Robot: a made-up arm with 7 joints.
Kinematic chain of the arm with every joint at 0, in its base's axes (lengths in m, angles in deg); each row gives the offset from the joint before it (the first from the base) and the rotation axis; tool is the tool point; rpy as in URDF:
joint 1: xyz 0 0 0.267 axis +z
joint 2: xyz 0 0 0 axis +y
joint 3: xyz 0 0 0.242 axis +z
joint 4: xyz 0.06 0 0 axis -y
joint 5: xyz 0.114 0 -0.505 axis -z
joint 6: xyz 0 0 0 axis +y
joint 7: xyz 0.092 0 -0.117 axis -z
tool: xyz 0 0 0 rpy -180 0 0
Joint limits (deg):
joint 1: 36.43..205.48
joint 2: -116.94..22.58
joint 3: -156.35..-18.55
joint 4: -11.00..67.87
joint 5: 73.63..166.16
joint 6: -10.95..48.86
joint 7: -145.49..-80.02
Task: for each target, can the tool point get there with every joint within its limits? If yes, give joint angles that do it. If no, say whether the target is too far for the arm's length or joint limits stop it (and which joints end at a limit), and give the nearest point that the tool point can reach.
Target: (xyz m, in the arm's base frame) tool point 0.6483 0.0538 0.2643
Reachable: yes | joints 91.76 -71.38 -83.71 55.65 99.06 12.80 -91.19
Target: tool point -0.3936 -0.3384 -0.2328
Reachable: no: joint limits stop it (at a limit: joint 1, joint 3, joint 4, joint 6) | nearest point -0.2881 -0.4158 -0.1952 | short by 0.136 m
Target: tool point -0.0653 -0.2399 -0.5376
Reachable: no: joint limits stop it (at a limit: joint 1, joint 3, joint 4, joint 5) | nearest point -0.0213 -0.2403 -0.3926 | short by 0.152 m
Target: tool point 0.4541 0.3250 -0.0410
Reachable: yes | joints 154.30 -37.59 -128.13 52.87 153.72 27.17 -121.23
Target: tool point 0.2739 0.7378 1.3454
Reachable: no: too far | nearest point 0.1493 0.4021 0.8547 | short by 0.608 m
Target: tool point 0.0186 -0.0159 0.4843
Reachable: no: joint limits stop it (at a limit: joint 1, joint 2, joint 3, joint 5, joint 6) | nearest point 0.2071 0.0142 0.6341 | short by 0.243 m
